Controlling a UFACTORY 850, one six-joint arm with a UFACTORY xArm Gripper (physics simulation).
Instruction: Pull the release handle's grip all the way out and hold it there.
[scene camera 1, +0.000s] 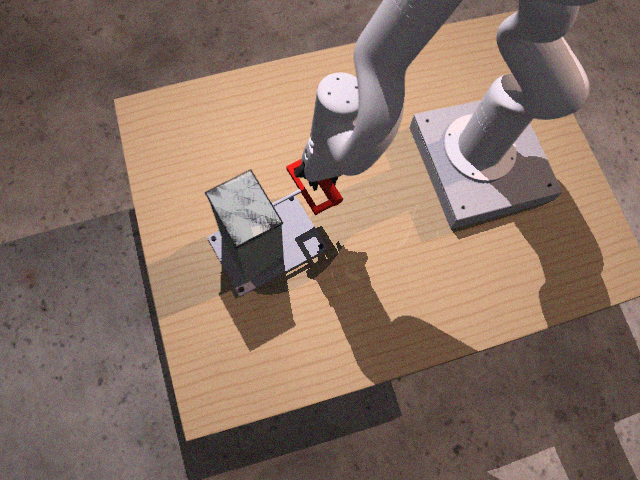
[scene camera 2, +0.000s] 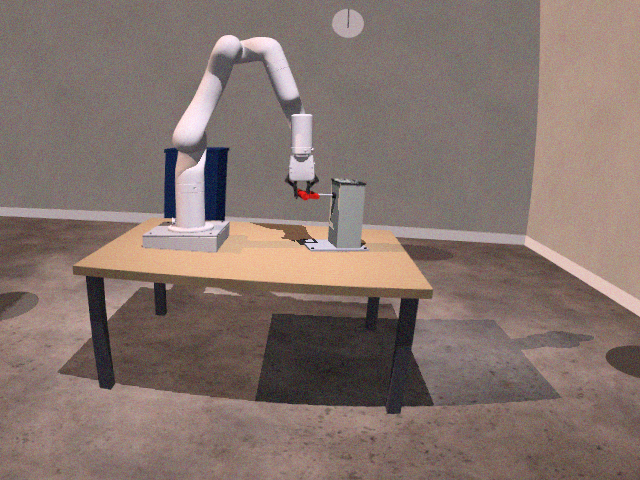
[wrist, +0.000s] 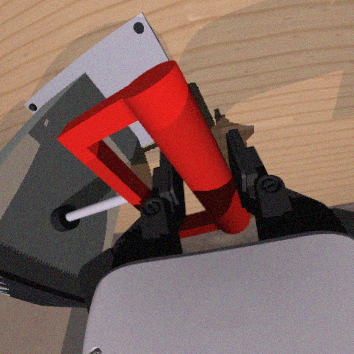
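The release handle's red grip (scene camera 1: 333, 192) (scene camera 2: 308, 195) (wrist: 187, 135) is a frame with a thick round bar. It stands out from a grey-green box (scene camera 1: 258, 258) (scene camera 2: 347, 214) (wrist: 40, 185) on a pale rod (scene camera 1: 286, 197) (scene camera 2: 325, 194) (wrist: 95, 208), of which a clear length shows. In the wrist view the rod comes out of a dark round hole (wrist: 61, 220) in the box's face. My gripper (scene camera 2: 302, 193) (wrist: 201, 153) points down and is shut on the grip's round bar, one finger inside the frame and one outside. In scene camera 1 the arm partly hides the fingers.
The box stands on a pale base plate (scene camera 1: 297, 219) (scene camera 2: 319, 245) (wrist: 125, 65) with dark bolts, on the wooden table (scene camera 1: 206, 387) (scene camera 2: 248, 268). The arm's base block (scene camera 1: 434, 170) (scene camera 2: 180, 241) is at the other side of the table. A blue container (scene camera 2: 216, 180) stands behind the arm.
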